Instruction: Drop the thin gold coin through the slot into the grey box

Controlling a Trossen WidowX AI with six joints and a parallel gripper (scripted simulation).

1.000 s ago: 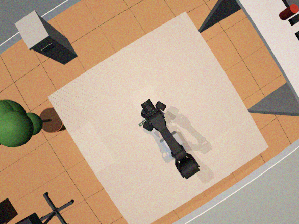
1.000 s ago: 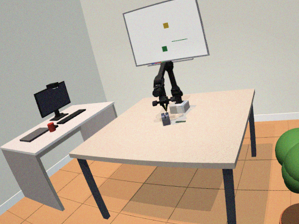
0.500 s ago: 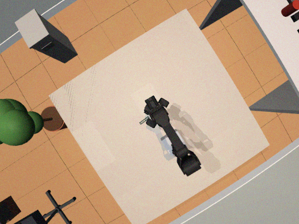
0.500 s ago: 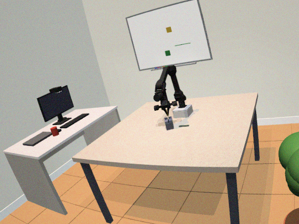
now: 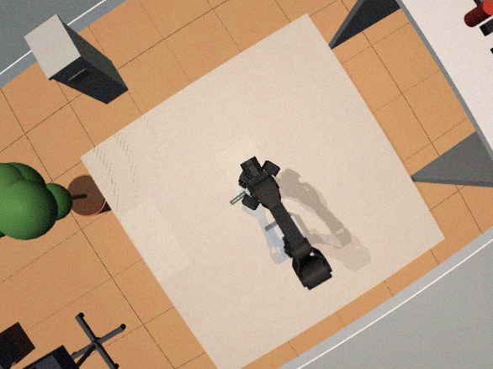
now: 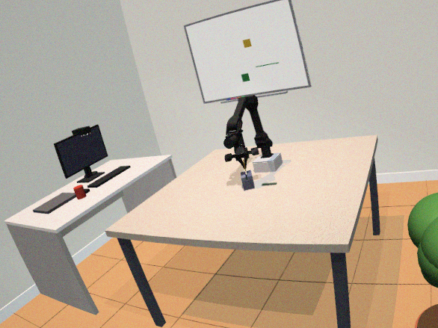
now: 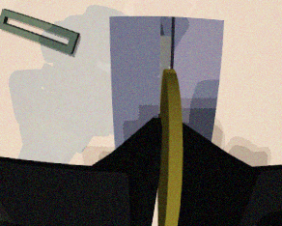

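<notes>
Right now the thin gold coin is 2 cm above my gripper tip.
</notes>
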